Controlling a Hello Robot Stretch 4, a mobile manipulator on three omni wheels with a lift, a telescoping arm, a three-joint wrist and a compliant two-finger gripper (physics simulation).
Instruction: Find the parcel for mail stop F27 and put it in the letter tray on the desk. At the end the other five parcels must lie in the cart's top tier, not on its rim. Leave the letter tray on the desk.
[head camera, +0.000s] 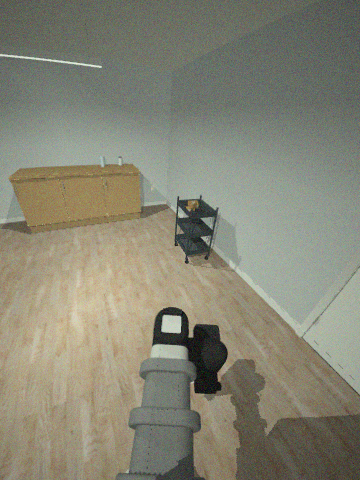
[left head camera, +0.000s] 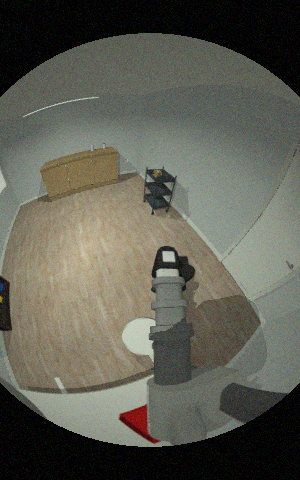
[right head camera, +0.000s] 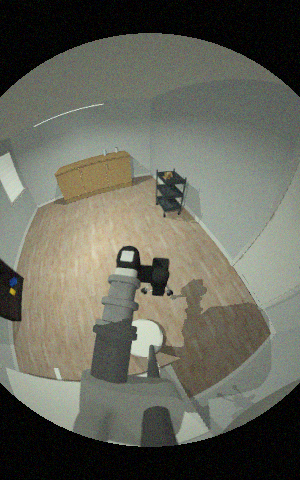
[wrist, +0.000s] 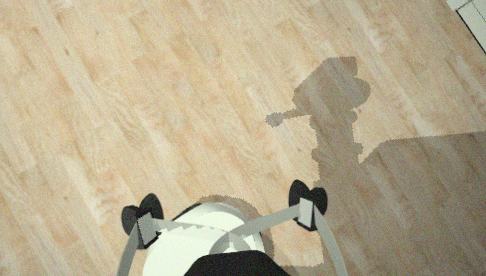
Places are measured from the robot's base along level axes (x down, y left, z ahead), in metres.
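Where they show: gripper, fingertip midpoint: (head camera: 193, 387) (wrist: 226, 203); robot's base at its link origin: (left head camera: 142, 335) (right head camera: 142, 336).
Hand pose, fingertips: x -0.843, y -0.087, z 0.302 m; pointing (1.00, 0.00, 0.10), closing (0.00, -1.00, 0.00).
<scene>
Each offset is from my fingertips to the centre of the thing. "pt": to the spot under its first point.
The dark three-tier cart @(pt dy -0.222, dx +0.473, dz +1.906 m) (head camera: 200, 229) (left head camera: 159, 188) (right head camera: 171, 192) stands far off by the right wall. Brown parcels @(dy -0.079, dx +0.133, dz +1.903 m) (head camera: 192, 205) (left head camera: 157, 173) (right head camera: 168, 175) lie bunched on its top tier; their labels and number are too small to tell. Part of the red letter tray (left head camera: 136, 419) shows on the white desk (left head camera: 85, 412) (right head camera: 45, 395) at the bottom of the left head view; the arm hides the rest, and its contents do not show. My gripper (right head camera: 157, 292) (wrist: 226, 203) is open and empty, fingers wide apart above the floor, well away from the cart.
A white round stool (left head camera: 136, 336) (right head camera: 148, 338) (wrist: 175, 252) stands below the arm. A wooden sideboard (head camera: 85, 200) with two small bottles stands at the back left. A dark box-like unit (left head camera: 5, 317) (right head camera: 10, 307) with blue and yellow things is at the left edge. A door (head camera: 340, 320) is at right.
</scene>
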